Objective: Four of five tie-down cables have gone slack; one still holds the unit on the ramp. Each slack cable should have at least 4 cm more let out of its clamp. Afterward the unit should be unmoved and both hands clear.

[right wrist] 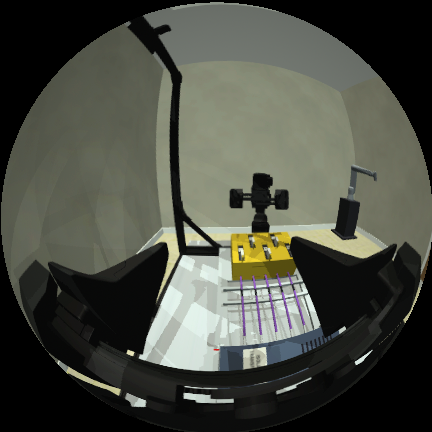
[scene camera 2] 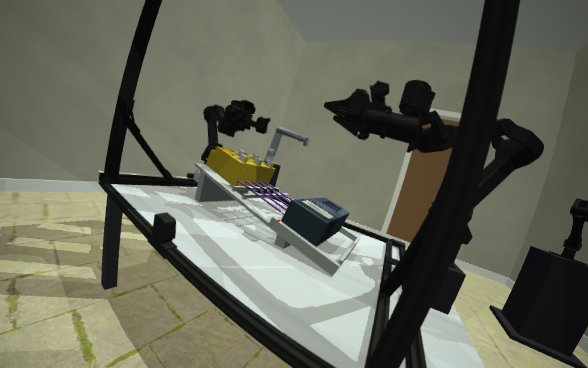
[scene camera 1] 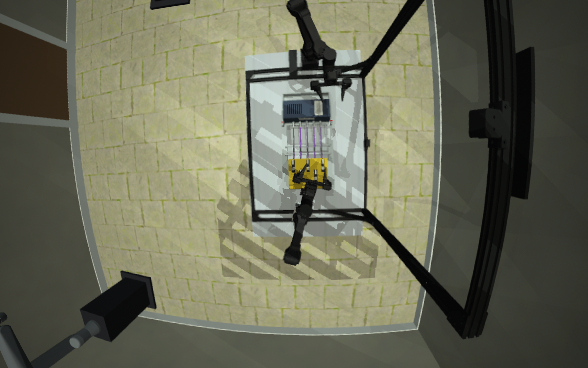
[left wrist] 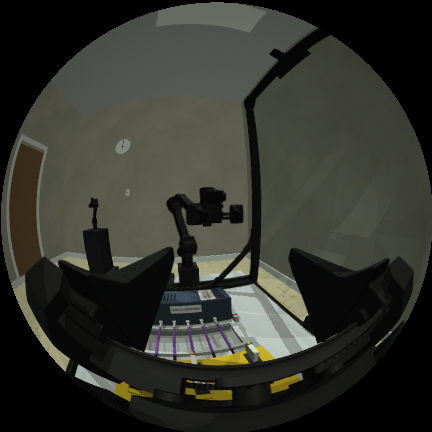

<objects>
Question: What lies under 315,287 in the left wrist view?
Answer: My left gripper.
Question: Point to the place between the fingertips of my right gripper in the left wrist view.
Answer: At 224,213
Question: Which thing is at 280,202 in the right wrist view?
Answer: My left gripper.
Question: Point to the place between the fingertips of my left gripper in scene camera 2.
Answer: At 260,115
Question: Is my left gripper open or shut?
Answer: Open.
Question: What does my left gripper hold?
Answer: Nothing.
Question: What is my right gripper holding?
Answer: Nothing.
</objects>
